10 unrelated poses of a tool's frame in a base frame.
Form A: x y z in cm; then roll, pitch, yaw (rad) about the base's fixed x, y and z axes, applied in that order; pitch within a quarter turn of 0, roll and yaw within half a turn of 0.
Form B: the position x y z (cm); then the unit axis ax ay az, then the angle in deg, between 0 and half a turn. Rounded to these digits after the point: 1 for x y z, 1 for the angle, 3 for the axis.
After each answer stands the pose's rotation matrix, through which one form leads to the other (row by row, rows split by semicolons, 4 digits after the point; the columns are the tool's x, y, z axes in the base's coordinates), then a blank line. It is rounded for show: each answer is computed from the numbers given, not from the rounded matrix.
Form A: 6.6 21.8 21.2 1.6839 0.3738 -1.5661
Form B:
6.6 21.8 21.2 0.652 -0.461 -0.602 137.1
0.0044 -0.1112 -0.9938; -0.9309 -0.3633 0.0365; -0.3652 0.9250 -0.1051

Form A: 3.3 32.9 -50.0 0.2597 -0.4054 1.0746
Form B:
3.3 32.9 -50.0 0.370 -0.187 0.910 69.6
0.4375 -0.8981 0.0444; 0.8081 0.3711 -0.4574; 0.3944 0.2360 0.8881

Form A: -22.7 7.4 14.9 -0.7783 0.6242 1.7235
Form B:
-22.7 7.4 14.9 -0.515 -0.102 0.851 122.0
-0.1234 -0.6414 -0.7572; 0.8020 -0.5139 0.3046; -0.5844 -0.5697 0.5778

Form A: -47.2 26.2 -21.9 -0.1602 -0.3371 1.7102
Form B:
-47.2 26.2 -21.9 0.098 -0.224 0.970 98.2
-0.1311 -0.9849 -0.1126; 0.9346 -0.0849 -0.3455; 0.3308 -0.1505 0.9316

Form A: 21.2 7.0 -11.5 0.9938 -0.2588 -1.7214
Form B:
21.2 7.0 -11.5 0.282 -0.548 -0.787 104.1
-0.1450 0.5715 -0.8077; -0.9558 0.1302 0.2638; 0.2559 0.8102 0.5273

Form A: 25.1 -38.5 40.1 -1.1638 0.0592 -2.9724
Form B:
25.1 -38.5 40.1 -0.022 0.552 -0.834 170.0
-0.9840 0.1202 0.1315; -0.1681 -0.3811 -0.9091; -0.0592 -0.9167 0.3952

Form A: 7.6 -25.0 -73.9 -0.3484 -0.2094 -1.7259
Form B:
7.6 -25.0 -73.9 -0.243 0.082 -0.966 102.9
-0.1511 0.9177 0.3675; -0.9664 -0.2153 0.1403; 0.2079 -0.3339 0.9194

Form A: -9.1 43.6 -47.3 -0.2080 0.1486 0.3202
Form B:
-9.1 43.6 -47.3 -0.546 0.270 0.793 24.1
0.9387 -0.3370 0.0725; 0.3113 0.9191 0.2416; -0.1481 -0.2042 0.9677

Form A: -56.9 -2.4 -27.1 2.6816 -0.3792 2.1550
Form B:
-56.9 -2.4 -27.1 -0.491 -0.823 -0.285 173.6
-0.5124 0.8381 0.1874; 0.7749 0.3571 0.5215; 0.3702 0.4124 -0.8324

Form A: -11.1 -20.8 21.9 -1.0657 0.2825 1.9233
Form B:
-11.1 -20.8 21.9 -0.429 -0.380 0.820 129.2
-0.3316 -0.3699 -0.8679; 0.9013 -0.3960 -0.1755; -0.2788 -0.8404 0.4647

